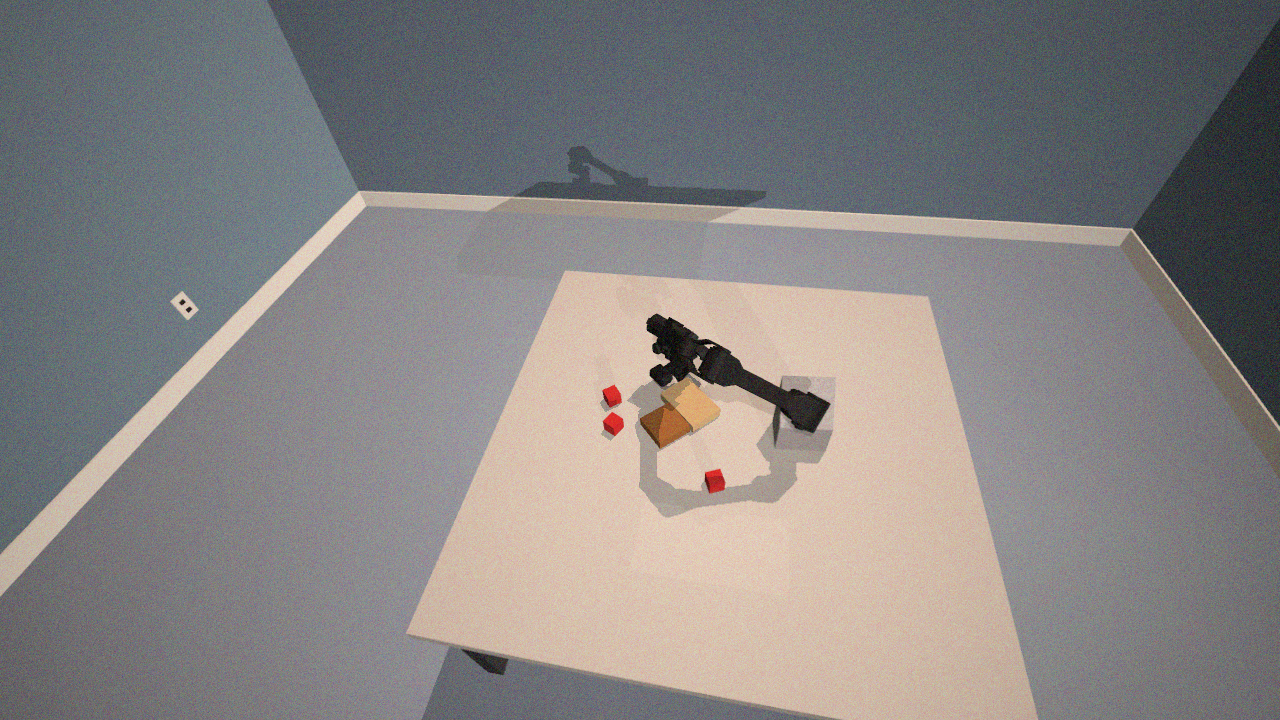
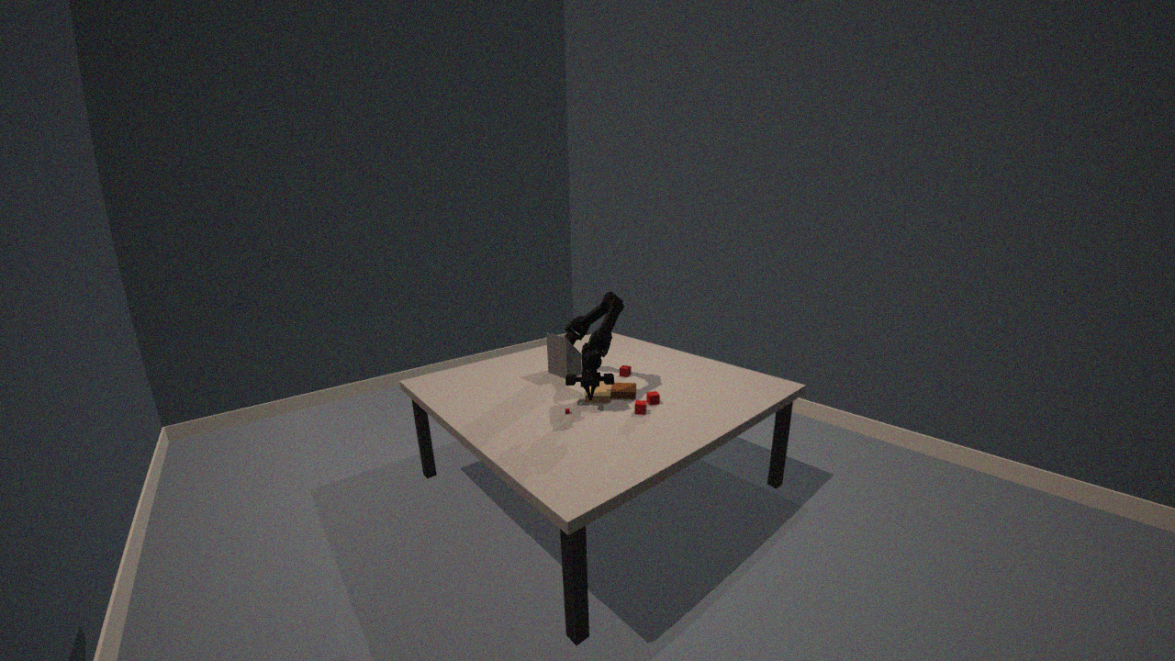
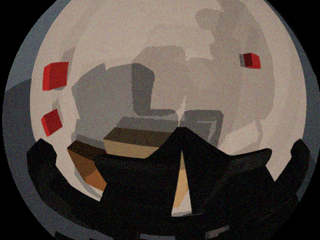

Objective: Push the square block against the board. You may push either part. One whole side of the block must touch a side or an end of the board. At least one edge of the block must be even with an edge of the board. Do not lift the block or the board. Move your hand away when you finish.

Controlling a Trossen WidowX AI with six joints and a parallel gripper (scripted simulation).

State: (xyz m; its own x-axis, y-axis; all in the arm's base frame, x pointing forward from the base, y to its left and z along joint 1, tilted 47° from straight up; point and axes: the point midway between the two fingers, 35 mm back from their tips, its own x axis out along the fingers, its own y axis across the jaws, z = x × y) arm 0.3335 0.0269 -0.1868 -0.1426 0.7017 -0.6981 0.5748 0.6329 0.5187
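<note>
Now: gripper tip 8 cm to the right of the tan board and 5 cm past it. From my gripper tip the other things lie so: orange-brown square block 17 cm to the left; then tiny red cube 12 cm to the right, 2 cm ahead, 1 cm below.
</note>
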